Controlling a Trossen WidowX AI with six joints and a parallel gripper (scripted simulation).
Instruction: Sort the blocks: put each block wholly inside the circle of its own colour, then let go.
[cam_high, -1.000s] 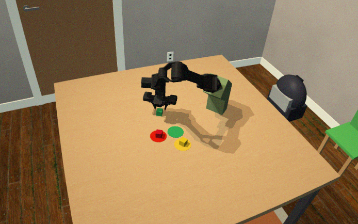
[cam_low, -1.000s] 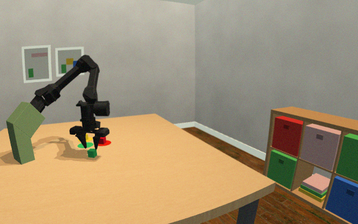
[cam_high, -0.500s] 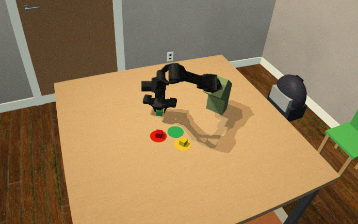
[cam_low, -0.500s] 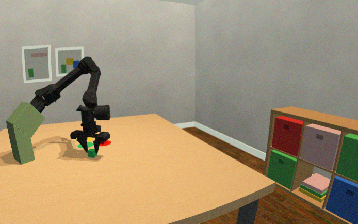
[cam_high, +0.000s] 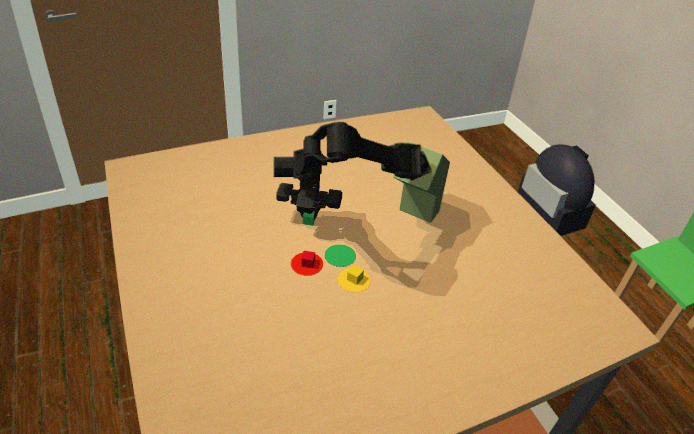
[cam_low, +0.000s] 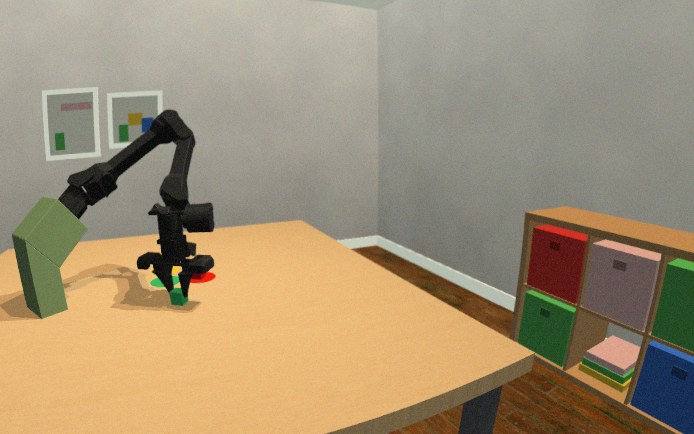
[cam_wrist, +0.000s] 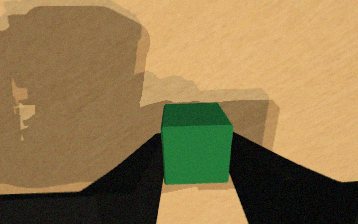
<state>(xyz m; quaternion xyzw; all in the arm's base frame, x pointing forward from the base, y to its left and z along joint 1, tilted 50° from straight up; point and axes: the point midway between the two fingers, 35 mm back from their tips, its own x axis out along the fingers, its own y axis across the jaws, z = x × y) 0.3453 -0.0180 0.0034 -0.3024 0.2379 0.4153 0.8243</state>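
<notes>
The green circle is 9 cm behind my hand, 14 cm to the left of it and 5 cm below it. Round my hand: red block 18 cm to the left, 3 cm below; then red circle 18 cm to the left, 5 cm below; then green block 3 cm below.
</notes>
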